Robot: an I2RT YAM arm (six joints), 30 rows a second.
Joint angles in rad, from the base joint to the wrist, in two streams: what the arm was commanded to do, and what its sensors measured. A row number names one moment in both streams.
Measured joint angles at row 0:
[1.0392 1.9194 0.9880 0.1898 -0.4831 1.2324]
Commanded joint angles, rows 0 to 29:
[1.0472 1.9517 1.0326 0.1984 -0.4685 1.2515]
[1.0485 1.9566 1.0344 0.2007 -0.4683 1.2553]
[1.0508 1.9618 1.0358 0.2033 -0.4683 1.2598]
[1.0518 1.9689 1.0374 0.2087 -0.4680 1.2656]
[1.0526 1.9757 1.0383 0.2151 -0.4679 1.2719]
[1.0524 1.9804 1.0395 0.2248 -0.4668 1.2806]
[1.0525 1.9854 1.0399 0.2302 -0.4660 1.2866]
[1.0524 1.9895 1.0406 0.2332 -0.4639 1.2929]
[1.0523 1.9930 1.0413 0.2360 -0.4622 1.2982]
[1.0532 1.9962 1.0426 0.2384 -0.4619 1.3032]
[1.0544 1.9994 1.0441 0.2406 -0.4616 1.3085]
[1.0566 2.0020 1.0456 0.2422 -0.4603 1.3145]
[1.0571 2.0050 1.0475 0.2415 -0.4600 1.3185]
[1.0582 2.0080 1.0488 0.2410 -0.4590 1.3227]
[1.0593 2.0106 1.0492 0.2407 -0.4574 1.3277]
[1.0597 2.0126 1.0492 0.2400 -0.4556 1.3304]
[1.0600 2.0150 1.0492 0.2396 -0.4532 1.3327]
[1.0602 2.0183 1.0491 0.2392 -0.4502 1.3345]
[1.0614 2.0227 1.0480 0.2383 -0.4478 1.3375]
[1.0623 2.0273 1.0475 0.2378 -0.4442 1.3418]
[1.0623 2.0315 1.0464 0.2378 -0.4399 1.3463]
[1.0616 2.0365 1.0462 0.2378 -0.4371 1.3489]
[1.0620 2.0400 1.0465 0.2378 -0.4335 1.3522]
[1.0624 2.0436 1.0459 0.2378 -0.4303 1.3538]
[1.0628 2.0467 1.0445 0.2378 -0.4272 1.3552]
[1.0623 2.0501 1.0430 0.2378 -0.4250 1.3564]
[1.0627 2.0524 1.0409 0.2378 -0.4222 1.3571]
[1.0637 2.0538 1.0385 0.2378 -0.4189 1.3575]
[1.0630 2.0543 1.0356 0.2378 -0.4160 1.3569]
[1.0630 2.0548 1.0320 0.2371 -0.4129 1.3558]
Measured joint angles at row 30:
[1.0563 2.0207 1.0286 0.2619 -0.4635 1.3482]
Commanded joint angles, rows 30 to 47:
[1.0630 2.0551 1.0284 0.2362 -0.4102 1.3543]
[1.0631 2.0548 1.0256 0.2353 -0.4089 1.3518]
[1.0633 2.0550 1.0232 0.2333 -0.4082 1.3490]
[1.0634 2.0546 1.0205 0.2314 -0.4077 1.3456]
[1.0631 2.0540 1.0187 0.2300 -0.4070 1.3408]
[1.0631 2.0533 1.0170 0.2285 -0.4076 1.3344]
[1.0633 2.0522 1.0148 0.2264 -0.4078 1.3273]
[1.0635 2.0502 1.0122 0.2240 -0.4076 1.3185]
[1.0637 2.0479 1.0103 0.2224 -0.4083 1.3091]
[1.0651 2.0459 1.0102 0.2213 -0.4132 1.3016]
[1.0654 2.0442 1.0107 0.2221 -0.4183 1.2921]
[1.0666 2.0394 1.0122 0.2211 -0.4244 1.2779]
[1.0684 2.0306 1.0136 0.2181 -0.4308 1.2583]
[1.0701 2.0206 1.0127 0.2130 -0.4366 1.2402]
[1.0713 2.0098 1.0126 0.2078 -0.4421 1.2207]
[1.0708 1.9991 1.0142 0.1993 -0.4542 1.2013]
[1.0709 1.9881 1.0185 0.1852 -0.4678 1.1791]
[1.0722 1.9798 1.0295 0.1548 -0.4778 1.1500]
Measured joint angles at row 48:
[1.0615 2.0207 1.0286 0.2671 -0.4612 1.2611]
